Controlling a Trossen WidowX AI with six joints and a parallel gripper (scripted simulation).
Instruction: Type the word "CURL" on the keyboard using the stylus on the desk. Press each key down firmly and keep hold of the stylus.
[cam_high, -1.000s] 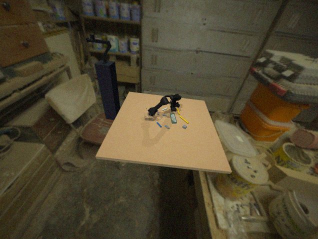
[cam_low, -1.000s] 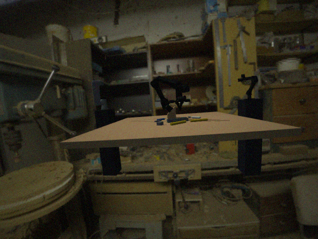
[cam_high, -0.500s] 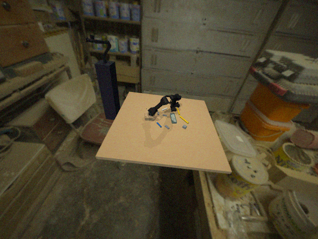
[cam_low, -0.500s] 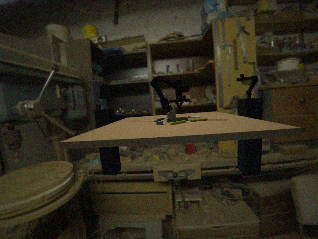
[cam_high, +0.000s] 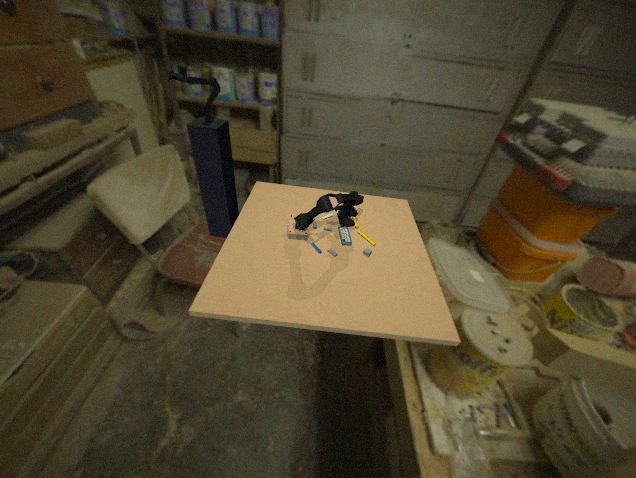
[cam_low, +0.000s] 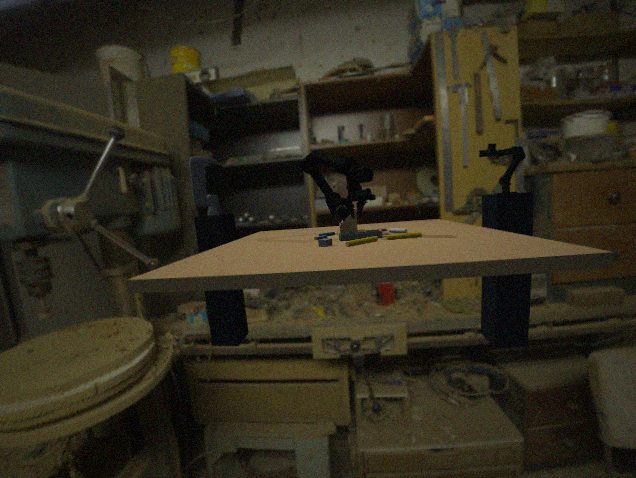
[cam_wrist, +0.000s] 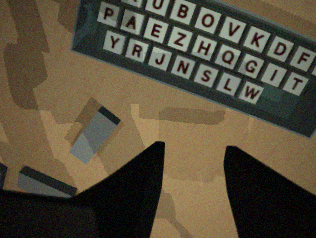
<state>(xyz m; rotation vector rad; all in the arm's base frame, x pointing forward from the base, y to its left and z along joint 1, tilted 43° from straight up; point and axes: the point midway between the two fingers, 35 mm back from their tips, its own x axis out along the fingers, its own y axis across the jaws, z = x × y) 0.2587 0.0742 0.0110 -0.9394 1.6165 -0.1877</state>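
My gripper tip is now 160 mm past the blue stylus, 130 mm to the left of it and 80 mm above it. Also, from my gripper tip: yellow cylinder 190 mm to the left, 110 mm ahead, 80 mm below; then grey stylus tip 180 mm behind, 110 mm to the right, 80 mm below.
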